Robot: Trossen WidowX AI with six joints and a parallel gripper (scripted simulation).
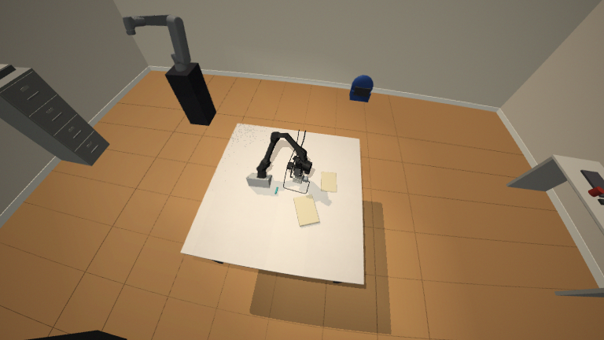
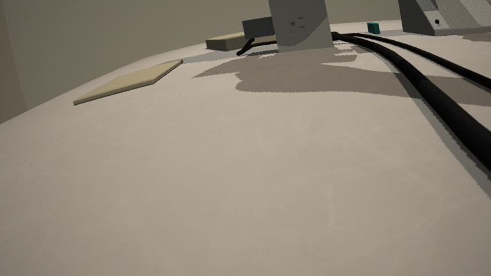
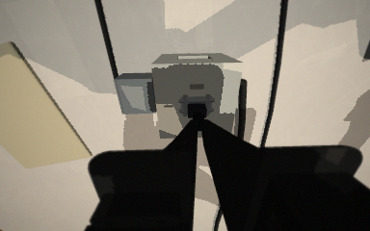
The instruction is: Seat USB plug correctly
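My gripper tip is now 2 cm above the black USB plug. Round my gripper tip: small teal block (17 cm behind, 14 cm to the right, 9 cm below).
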